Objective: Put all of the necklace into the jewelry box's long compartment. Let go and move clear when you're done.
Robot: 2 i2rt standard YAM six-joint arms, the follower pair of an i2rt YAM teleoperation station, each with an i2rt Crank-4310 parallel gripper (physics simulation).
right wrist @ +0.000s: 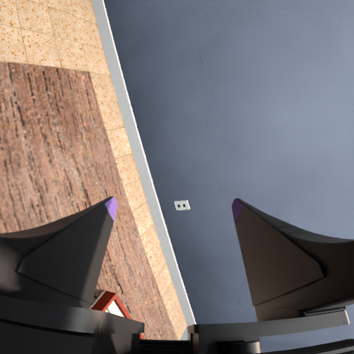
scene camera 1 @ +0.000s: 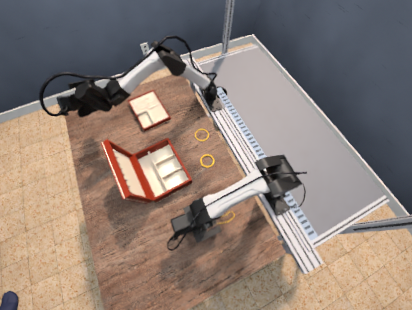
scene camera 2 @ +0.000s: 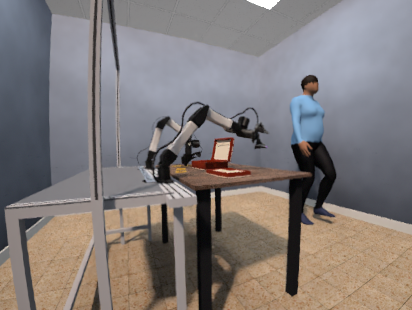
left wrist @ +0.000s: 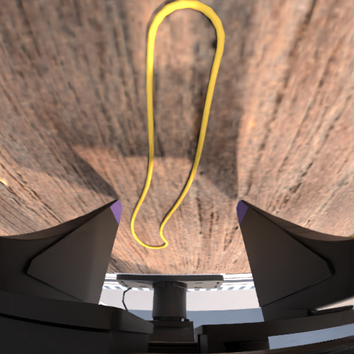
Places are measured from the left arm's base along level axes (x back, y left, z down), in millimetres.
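Pixels of known places: left gripper, fingertip midpoint: [scene camera 2: 183, 165]; right gripper, fingertip midpoint: [scene camera 2: 268, 140]; left arm's base, link origin: [scene camera 1: 270, 192] [scene camera 2: 149, 169]; right arm's base, link origin: [scene camera 1: 210, 97] [scene camera 2: 163, 180].
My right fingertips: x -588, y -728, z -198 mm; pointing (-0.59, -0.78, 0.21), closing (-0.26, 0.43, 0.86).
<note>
Ahead of a thing's pixels: the offset from my right fingertips to its top centre. "spot": to the spot under its first point.
The necklace @(spot: dx +380, dy +749, dz +185 mm) [scene camera 1: 233, 216] [left wrist: 150, 100] is a thin yellow chain lying on the wooden table as a long narrow loop. In scene camera 1 the left arm partly covers it. The red jewelry box [scene camera 1: 186, 181] [scene camera 2: 210, 164] stands with its lid open. Its cream long compartment @(spot: dx +127, dy +430, dz +182 mm) [scene camera 1: 151, 176] runs along the lid side. My left gripper [left wrist: 178, 203] [scene camera 2: 187, 159] is open above the table, with the chain's narrow end showing between its fingertips in the left wrist view. My right gripper [right wrist: 174, 200] [scene camera 2: 262, 136] is open and empty, high near the table's far end, away from the necklace.
A red tray @(dx +237, dy +72, dz +162 mm) [scene camera 1: 157, 124] [scene camera 2: 227, 173] with cream sections lies beside the box. Two yellow rings @(dx +430, dy +326, dz +183 mm) [scene camera 1: 195, 135] @(dx +392, dy +468, dz +182 mm) [scene camera 1: 200, 160] lie between the box and the arm rail. The open lid @(spot: dx +60, dy +453, dz -40 mm) [scene camera 1: 119, 169] rises on the box's left side in scene camera 1. A person [scene camera 2: 307, 120] stands behind the table.
</note>
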